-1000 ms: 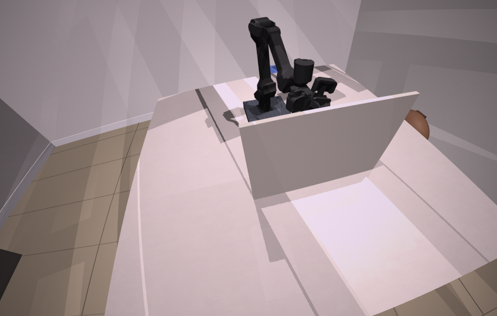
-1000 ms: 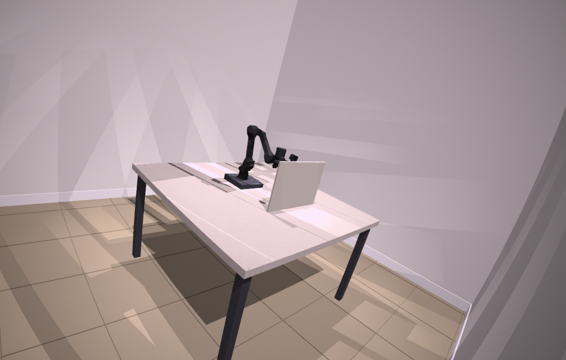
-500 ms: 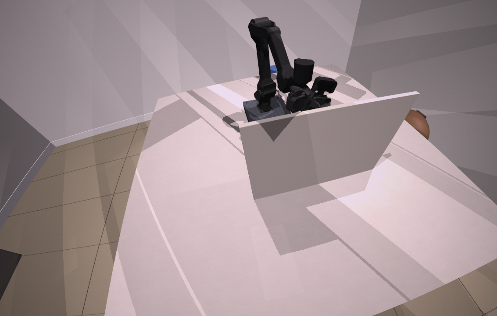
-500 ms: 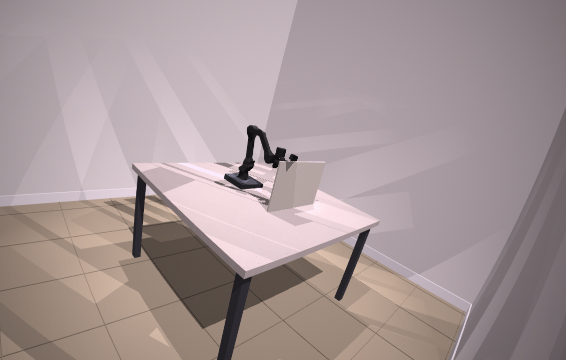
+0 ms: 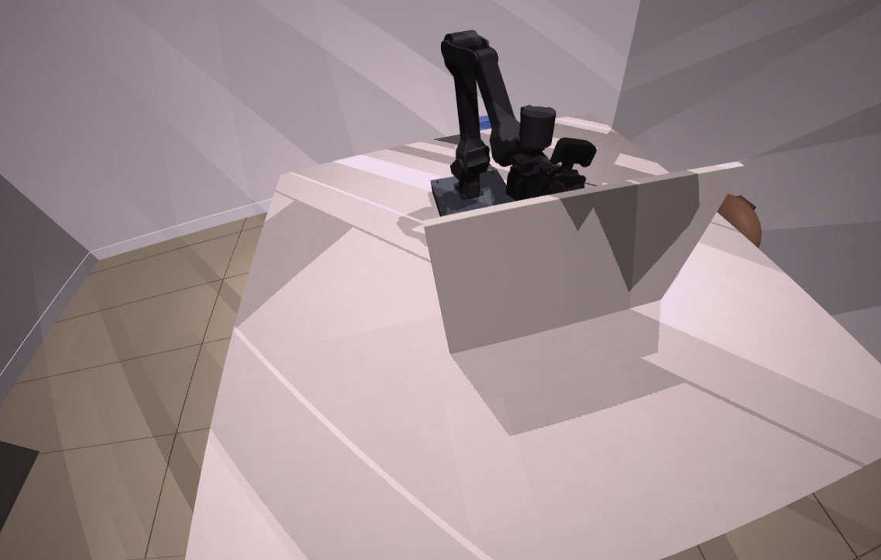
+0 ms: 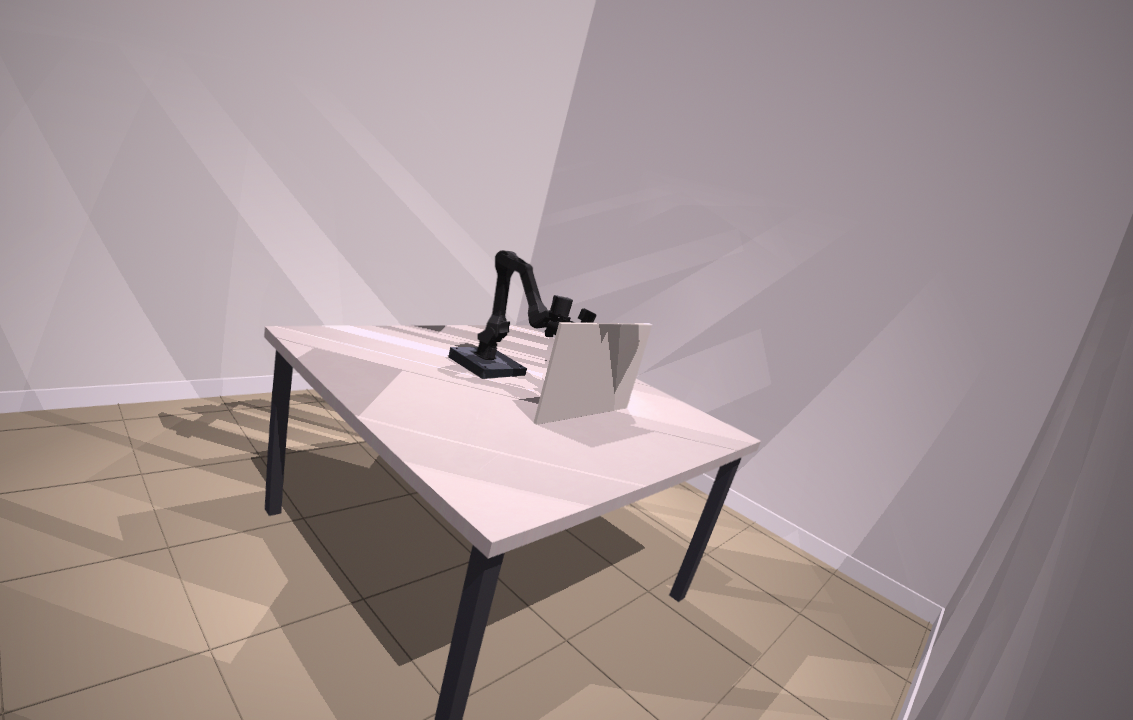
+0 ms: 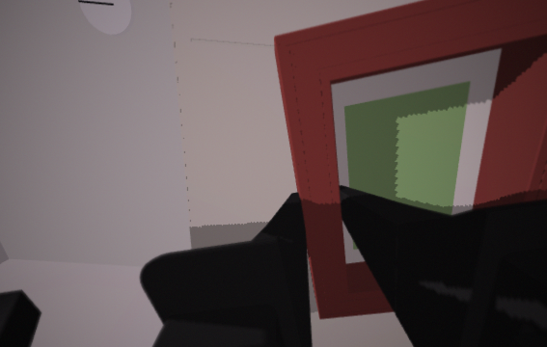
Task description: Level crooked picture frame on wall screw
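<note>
Now: the picture frame 5 cm below my gripper tip, 1 cm to the right of it and 1 cm ahead of it. From my gripper tip the other things lie so: wall panel (7 cm below, 2 cm ahead).
</note>
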